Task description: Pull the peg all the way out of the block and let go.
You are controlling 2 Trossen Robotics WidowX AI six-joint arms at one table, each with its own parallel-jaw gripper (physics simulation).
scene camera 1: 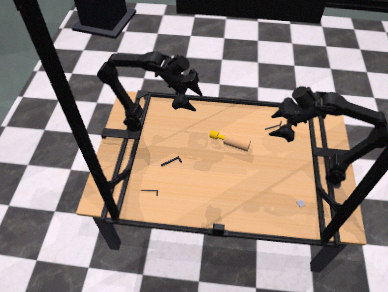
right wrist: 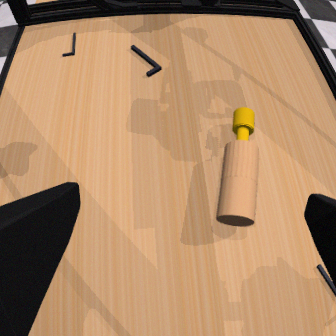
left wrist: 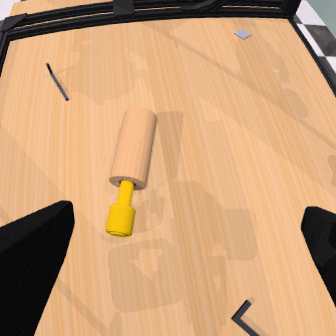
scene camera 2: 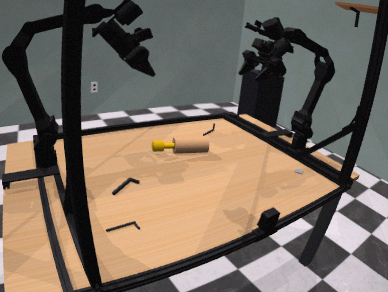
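Seen in the pictures: left gripper, fingertip midpoint: (scene camera 1: 198,103) (left wrist: 192,216) (scene camera 2: 150,72); right gripper, fingertip midpoint: (scene camera 1: 270,125) (right wrist: 196,200) (scene camera 2: 247,77); left arm's base, origin of the base link: (scene camera 1: 134,127) (scene camera 2: 46,165); right arm's base, origin of the base link: (scene camera 1: 333,179) (scene camera 2: 298,147).
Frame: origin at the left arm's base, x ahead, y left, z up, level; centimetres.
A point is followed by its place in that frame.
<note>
The yellow peg (scene camera 1: 215,134) @[y 5.7, x 40.3, z 2.4 cm] (scene camera 2: 158,145) @[y 5.0, x 39.2, z 1.8 cm] (left wrist: 120,219) @[y 6.3, x 39.3, z 2.6 cm] (right wrist: 244,119) @[y 6.3, x 40.5, z 2.7 cm] has a wide head and a thinner shaft. The shaft enters one end of the light wooden cylindrical block (scene camera 1: 236,144) @[y 2.9, x 51.3, z 2.2 cm] (scene camera 2: 191,145) @[y 3.0, x 50.4, z 1.9 cm] (left wrist: 134,147) @[y 5.1, x 49.6, z 3.6 cm] (right wrist: 240,180) @[y 5.0, x 52.0, z 3.6 cm], which lies on its side on the table; the part of the shaft inside is hidden. My left gripper (scene camera 1: 198,102) @[y 0.0, x 33.4, z 27.7 cm] (left wrist: 192,216) @[y 0.0, x 33.4, z 27.7 cm] is open and empty, high above the table on the peg's side. My right gripper (scene camera 1: 271,125) @[y -4.0, x 64.1, z 28.2 cm] (scene camera 2: 248,75) @[y -4.0, x 64.1, z 28.2 cm] (right wrist: 196,200) @[y -4.0, x 64.1, z 28.2 cm] is open and empty, raised above the table on the block's side. Neither gripper touches the peg or block.
A thick black hex key (scene camera 1: 171,161) @[y -12.9, x 24.1, z -1.4 cm] (scene camera 2: 125,185) @[y -12.6, x 24.4, z -1.6 cm] (right wrist: 146,57) @[y -12.5, x 24.0, z -1.1 cm] and a thinner one (scene camera 1: 149,190) @[y -30.4, x 19.9, z -1.3 cm] (scene camera 2: 122,226) @[y -30.4, x 20.1, z -1.5 cm] (right wrist: 74,45) @[y -29.6, x 20.8, z -1.5 cm] lie left of the block in the scene views. Another (scene camera 2: 209,130) @[y 22.1, x 66.7, z -1.3 cm] (left wrist: 57,81) @[y 22.4, x 67.1, z -1.3 cm] lies behind it. A small grey square (scene camera 1: 300,203) @[y -17.4, x 84.9, z -1.7 cm] (scene camera 2: 298,171) @[y -17.6, x 84.5, z -1.6 cm] (left wrist: 242,34) @[y -17.2, x 84.5, z -1.6 cm] lies at the right.
</note>
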